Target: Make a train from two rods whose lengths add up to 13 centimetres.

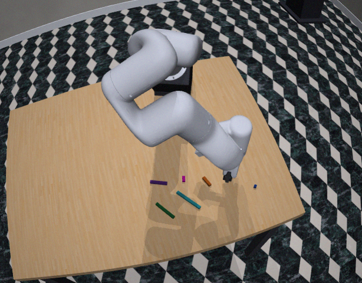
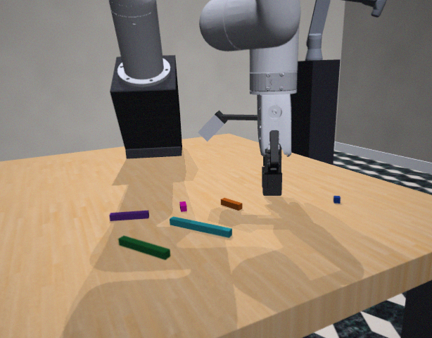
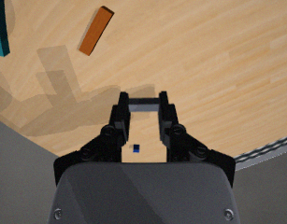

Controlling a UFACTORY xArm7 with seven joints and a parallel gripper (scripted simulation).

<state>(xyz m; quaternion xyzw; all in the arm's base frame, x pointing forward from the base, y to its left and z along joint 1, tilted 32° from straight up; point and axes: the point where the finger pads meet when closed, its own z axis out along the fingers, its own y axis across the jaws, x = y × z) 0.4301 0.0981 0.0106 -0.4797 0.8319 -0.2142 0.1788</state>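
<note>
The grey rod lies 20 mm below my hand. Also, from my hand: blue rod 70 mm ahead, 80 mm to the left, 30 mm below; orange rod 10 mm behind, 80 mm to the right, 30 mm below; magenta rod 40 mm behind, 150 mm to the right, 30 mm below.
</note>
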